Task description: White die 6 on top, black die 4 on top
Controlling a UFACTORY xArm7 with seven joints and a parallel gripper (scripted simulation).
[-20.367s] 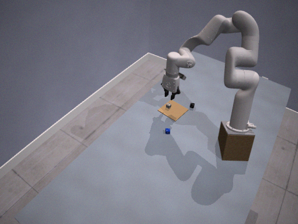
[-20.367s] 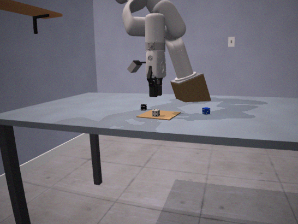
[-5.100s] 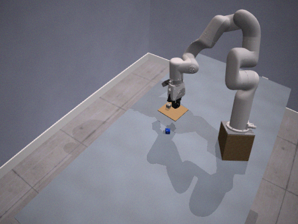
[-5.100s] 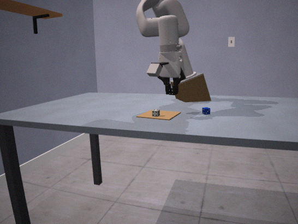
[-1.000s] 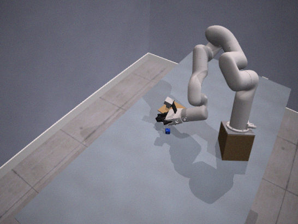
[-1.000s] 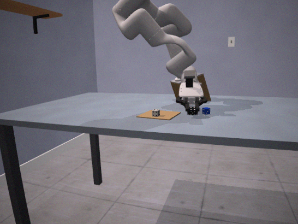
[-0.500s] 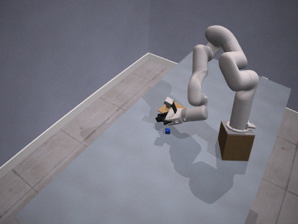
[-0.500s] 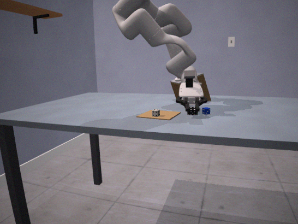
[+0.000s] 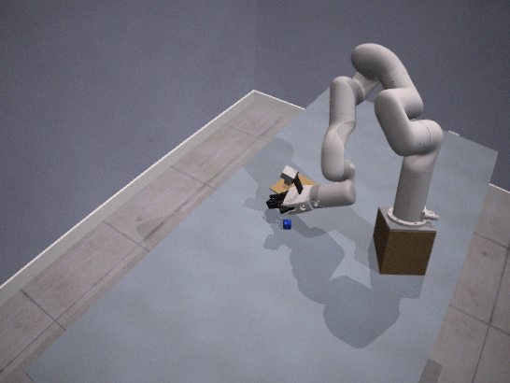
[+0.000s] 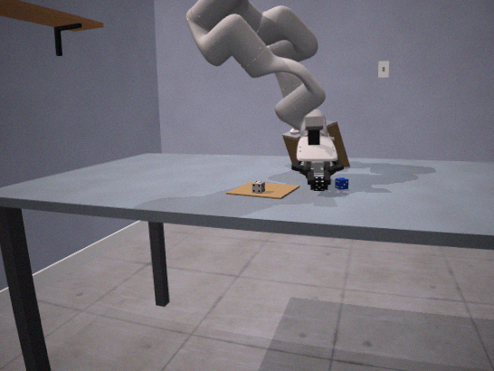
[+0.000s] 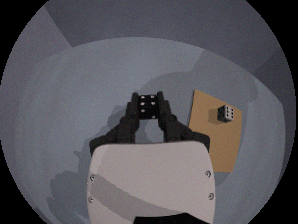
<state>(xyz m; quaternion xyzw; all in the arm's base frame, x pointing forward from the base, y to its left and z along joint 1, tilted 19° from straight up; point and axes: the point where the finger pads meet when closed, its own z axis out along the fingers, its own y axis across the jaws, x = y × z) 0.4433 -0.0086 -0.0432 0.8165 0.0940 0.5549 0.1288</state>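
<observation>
Right now my hand is 7 cm past the blue die, 6 cm to the right of it and 2 cm above it. Also, from my hand: white die 1 cm behind, 14 cm to the right, 2 cm below; black die 1 cm ahead, 1 cm below; mat 4 cm behind, 13 cm to the right, 3 cm below.
</observation>
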